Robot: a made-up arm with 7 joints. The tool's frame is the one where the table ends. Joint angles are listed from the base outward.
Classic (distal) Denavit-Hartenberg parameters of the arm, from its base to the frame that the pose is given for. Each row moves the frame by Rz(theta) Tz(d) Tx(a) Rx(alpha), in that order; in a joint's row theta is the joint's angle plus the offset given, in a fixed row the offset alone. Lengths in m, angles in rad.
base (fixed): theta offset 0; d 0; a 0; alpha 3.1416
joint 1: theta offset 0; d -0.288; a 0; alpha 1.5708
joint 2: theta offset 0; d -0.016; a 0; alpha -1.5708
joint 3: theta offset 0; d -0.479; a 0; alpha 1.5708
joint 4: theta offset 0; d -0.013; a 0; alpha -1.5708
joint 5: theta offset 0; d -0.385; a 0; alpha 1.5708
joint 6: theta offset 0; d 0; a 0; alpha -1.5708
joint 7: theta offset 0; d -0.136; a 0; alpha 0
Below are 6 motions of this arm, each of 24 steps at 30 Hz.
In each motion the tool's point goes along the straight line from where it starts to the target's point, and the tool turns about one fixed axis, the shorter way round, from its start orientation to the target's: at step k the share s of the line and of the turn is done. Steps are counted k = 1, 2, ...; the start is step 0. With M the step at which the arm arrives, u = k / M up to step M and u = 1 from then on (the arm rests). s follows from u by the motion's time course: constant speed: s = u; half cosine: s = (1 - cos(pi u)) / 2; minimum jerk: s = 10 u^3 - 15 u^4 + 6 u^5.
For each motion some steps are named. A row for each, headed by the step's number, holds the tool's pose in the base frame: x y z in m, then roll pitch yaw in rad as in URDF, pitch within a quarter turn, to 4 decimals.
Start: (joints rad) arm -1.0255 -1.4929 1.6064 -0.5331 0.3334 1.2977 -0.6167
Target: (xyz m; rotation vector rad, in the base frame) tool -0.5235 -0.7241 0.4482 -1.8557 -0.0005 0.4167
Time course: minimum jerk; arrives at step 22
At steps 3, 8, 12, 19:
3: -0.5496 -0.7263 0.3095 -1.2702 -0.4089 0.0538
8: -0.5433 -0.7258 0.3429 -1.4270 -0.2515 0.1333
12: -0.5346 -0.7250 0.3894 -1.6182 -0.0185 0.1989
19: -0.5240 -0.7241 0.4453 -1.8354 0.2719 0.2188

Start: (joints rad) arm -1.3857 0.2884 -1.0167 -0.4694 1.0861 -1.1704 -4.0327
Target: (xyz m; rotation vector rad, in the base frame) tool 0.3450 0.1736 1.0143 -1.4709 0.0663 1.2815
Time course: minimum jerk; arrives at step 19
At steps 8, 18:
8: 0.2388 0.0620 1.1068 -1.9363 1.0427 -0.1608
18: 0.3448 0.1734 1.0145 -1.2546 0.7908 0.9526

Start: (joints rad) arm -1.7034 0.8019 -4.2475 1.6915 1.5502 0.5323 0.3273
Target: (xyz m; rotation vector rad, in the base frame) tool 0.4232 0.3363 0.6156 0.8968 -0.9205 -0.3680
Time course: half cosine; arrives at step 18
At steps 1, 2, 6, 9, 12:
1: 0.4087 0.1502 0.7900 2.3082 -0.6960 -2.8460
2: 0.4091 0.1544 0.7860 2.2898 -0.7120 -2.8056
6: 0.4123 0.1957 0.7474 2.0522 -0.8310 -2.3613
9: 0.4159 0.2425 0.7034 1.6991 -0.8535 -1.7803
12: 0.4196 0.2894 0.6595 1.3962 -0.7472 -1.2455

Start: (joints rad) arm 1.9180 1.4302 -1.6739 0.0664 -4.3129 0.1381 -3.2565
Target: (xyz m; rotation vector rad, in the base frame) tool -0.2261 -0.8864 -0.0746 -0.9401 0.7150 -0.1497
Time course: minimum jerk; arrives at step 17
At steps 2, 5, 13, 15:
2: -0.3229 -0.9370 0.3944 -1.6016 -1.3585 -0.2903
5: -0.3090 -0.9297 0.3270 -1.3799 -1.0942 -0.4881
13: -0.2348 -0.8909 -0.0325 -1.1464 0.3496 -0.5185
15: -0.2274 -0.8871 -0.0682 -1.1217 0.4924 -0.5016

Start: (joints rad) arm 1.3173 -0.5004 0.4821 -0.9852 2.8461 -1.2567 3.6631
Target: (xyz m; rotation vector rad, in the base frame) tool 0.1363 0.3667 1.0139 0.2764 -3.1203 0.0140
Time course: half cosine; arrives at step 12
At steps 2, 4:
2: -0.0070 0.6044 0.8975 -3.1074 -0.1802 -2.2768
4: 0.0211 0.5578 0.9203 -3.1030 -0.1460 -2.4127

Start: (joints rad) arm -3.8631 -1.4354 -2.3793 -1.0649 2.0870 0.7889 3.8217
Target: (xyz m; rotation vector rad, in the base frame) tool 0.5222 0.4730 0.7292 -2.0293 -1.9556 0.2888
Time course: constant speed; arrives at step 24
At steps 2, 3, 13, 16, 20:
2: 0.3119 0.5835 0.7600 3.0670 -0.0686 0.9536
3: 0.3214 0.5785 0.7586 3.0864 -0.0632 0.9790
13: 0.4170 0.5283 0.7446 -2.9971 -0.0365 1.2374
16: 0.4457 0.5132 0.7404 -2.9366 -0.0386 1.3154
20: 0.4840 0.4931 0.7348 -2.8565 -0.0488 1.4190

